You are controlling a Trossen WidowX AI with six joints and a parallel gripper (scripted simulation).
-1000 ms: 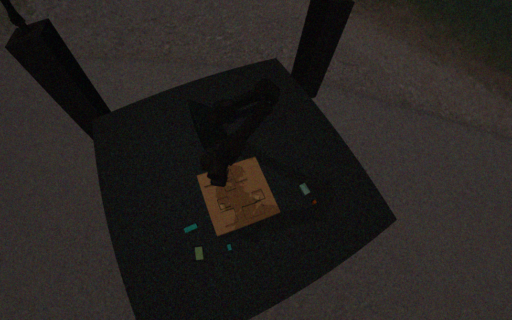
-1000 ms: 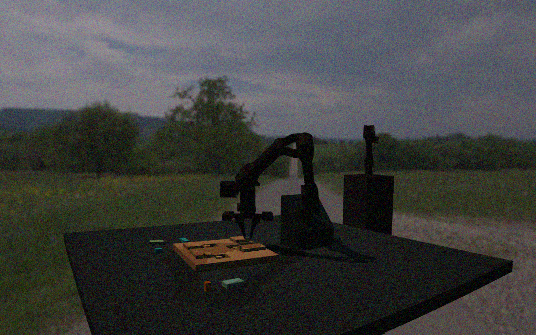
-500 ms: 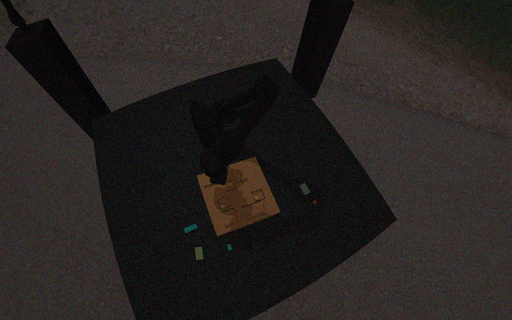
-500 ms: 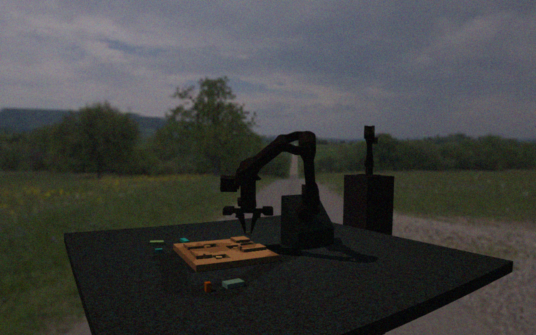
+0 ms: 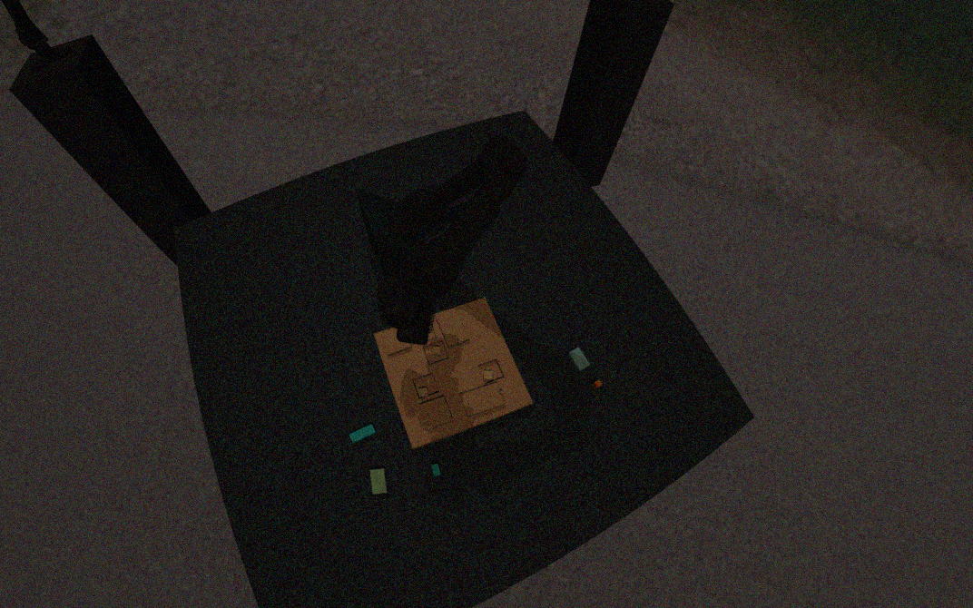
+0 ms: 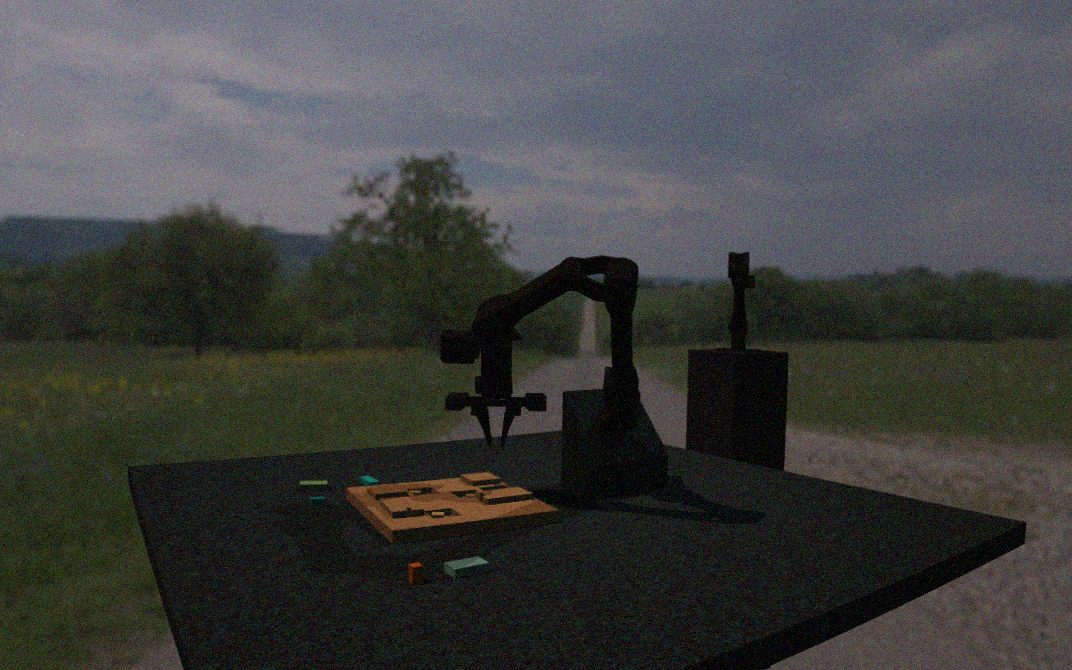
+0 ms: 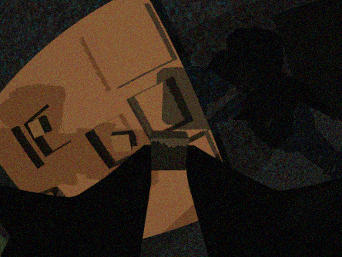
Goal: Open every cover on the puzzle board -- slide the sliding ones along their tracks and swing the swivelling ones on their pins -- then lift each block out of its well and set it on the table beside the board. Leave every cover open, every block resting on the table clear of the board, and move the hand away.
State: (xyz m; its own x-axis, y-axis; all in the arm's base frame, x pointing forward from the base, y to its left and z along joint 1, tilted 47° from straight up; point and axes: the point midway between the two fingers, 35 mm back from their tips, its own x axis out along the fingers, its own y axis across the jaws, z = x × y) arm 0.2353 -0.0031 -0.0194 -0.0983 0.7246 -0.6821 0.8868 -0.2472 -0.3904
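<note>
Now: gripper tip 110 mm short of the tan puzzle board, 80 mm above it and 10 mm to the right of it. The rest, counted from my gripper tip: pale teal block (340 mm to the left, 190 mm ahead, 100 mm below); green block (310 mm ahead, 210 mm to the right, 100 mm below); small teal block (320 mm ahead, 100 mm below, 80 mm to the right).
</note>
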